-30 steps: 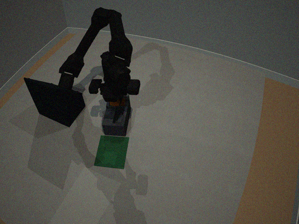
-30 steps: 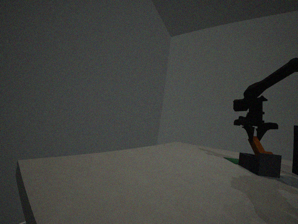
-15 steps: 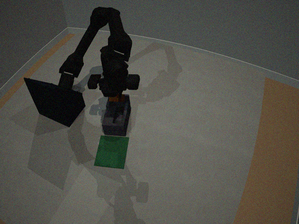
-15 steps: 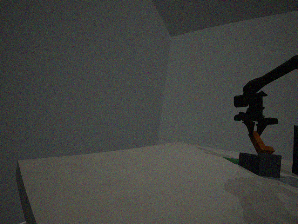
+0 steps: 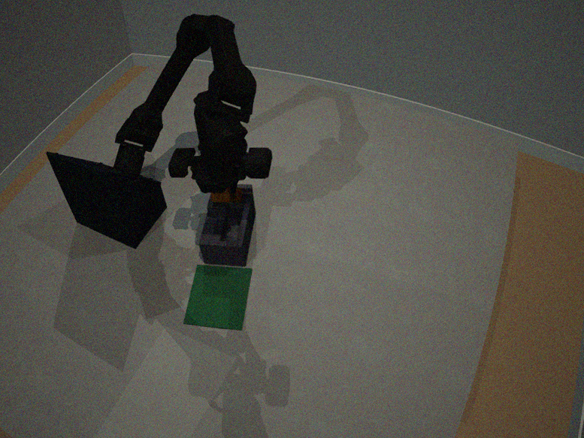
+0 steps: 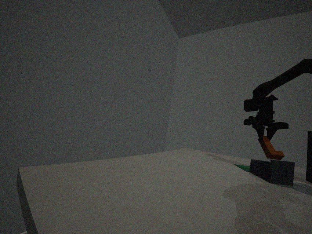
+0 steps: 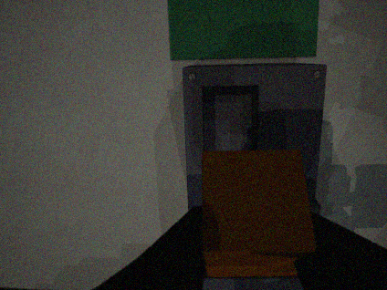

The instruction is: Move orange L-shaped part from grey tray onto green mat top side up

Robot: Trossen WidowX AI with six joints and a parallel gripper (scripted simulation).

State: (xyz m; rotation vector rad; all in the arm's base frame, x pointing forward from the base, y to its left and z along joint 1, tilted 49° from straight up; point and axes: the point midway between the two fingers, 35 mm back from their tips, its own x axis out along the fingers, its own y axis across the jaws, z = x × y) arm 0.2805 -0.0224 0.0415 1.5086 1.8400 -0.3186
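Now: gripper tip 17 cm above the green mat, 13 cm to the left of it and 3 cm short of it. Also, from my gripper tip: orange L-shaped part: 3 cm below, 3 cm behind, 2 cm to the left.
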